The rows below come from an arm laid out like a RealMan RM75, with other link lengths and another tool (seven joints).
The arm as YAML. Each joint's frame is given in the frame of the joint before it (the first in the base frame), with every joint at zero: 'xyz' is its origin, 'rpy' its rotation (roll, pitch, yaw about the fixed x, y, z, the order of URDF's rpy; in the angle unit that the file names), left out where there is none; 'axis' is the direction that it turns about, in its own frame. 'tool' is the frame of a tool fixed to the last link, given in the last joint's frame.
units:
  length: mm
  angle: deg
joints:
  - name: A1
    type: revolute
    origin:
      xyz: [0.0, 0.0, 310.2]
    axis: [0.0, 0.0, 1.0]
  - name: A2
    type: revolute
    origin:
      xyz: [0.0, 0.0, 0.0]
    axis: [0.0, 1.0, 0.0]
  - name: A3
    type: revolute
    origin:
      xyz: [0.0, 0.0, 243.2]
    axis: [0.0, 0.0, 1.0]
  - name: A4
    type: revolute
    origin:
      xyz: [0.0, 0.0, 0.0]
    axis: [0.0, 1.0, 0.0]
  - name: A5
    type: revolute
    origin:
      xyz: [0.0, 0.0, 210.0]
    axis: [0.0, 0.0, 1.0]
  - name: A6
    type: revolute
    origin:
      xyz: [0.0, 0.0, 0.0]
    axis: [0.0, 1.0, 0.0]
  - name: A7
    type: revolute
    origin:
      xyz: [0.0, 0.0, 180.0]
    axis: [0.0, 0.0, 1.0]
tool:
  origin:
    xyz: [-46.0, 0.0, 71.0]
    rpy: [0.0, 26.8, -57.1]
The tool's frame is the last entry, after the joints.
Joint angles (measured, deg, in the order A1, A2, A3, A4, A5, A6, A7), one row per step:
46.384 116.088 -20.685 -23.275 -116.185 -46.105 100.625
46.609 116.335 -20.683 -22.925 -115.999 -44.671 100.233
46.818 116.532 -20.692 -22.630 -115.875 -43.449 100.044
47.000 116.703 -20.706 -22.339 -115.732 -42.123 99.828
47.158 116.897 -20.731 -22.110 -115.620 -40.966 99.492
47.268 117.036 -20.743 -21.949 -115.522 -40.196 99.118
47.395 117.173 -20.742 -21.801 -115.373 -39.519 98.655
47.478 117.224 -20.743 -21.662 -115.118 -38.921 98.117
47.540 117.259 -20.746 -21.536 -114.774 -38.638 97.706
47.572 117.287 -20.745 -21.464 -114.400 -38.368 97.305
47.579 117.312 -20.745 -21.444 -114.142 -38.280 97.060
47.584 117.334 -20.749 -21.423 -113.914 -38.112 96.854
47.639 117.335 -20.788 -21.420 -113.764 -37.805 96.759
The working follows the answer.
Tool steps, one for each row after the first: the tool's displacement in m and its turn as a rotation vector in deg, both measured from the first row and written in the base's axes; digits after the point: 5 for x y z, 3 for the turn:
0.00231 0.00146 -0.00146 0.440 -0.468 -0.702
0.00428 0.00272 -0.00266 0.786 -0.798 -1.359
0.00695 0.00400 -0.00334 1.209 -1.211 -2.104
0.00902 0.00492 -0.00434 1.543 -1.702 -2.662
0.01022 0.00547 -0.00513 1.762 -2.125 -2.956
0.01081 0.00605 -0.00588 1.975 -2.539 -3.130
0.01162 0.00671 -0.00562 2.269 -2.957 -3.267
0.01152 0.00714 -0.00552 2.468 -3.067 -3.277
0.01162 0.00758 -0.00493 2.726 -3.168 -3.306
0.01144 0.00779 -0.00458 2.873 -3.176 -3.279
0.01165 0.00803 -0.00412 3.043 -3.218 -3.328
0.01201 0.00865 -0.00331 3.251 -3.340 -3.454

Tool pose at each row, in the base's axes (x y z in m, rotation vector in deg; rounded; the steps above come from the unrounded poses):
0.24623 0.56015 0.08438 -123.743 25.611 -20.815
0.24853 0.56160 0.08292 -123.081 26.156 -21.572
0.25051 0.56286 0.08172 -122.550 26.718 -22.183
0.25317 0.56414 0.08104 -121.904 27.333 -22.906
0.25525 0.56506 0.08004 -121.349 27.692 -23.631
0.25644 0.56561 0.07924 -120.967 27.791 -24.173
0.25703 0.56620 0.07850 -120.613 27.764 -24.639
0.25785 0.56686 0.07876 -120.186 27.700 -25.061
0.25774 0.56728 0.07886 -119.960 27.665 -25.121
0.25784 0.56773 0.07944 -119.677 27.662 -25.163
0.25767 0.56793 0.07979 -119.538 27.639 -25.111
0.25788 0.56818 0.08026 -119.353 27.682 -25.130
0.25823 0.56880 0.08107 -119.095 27.767 -25.262

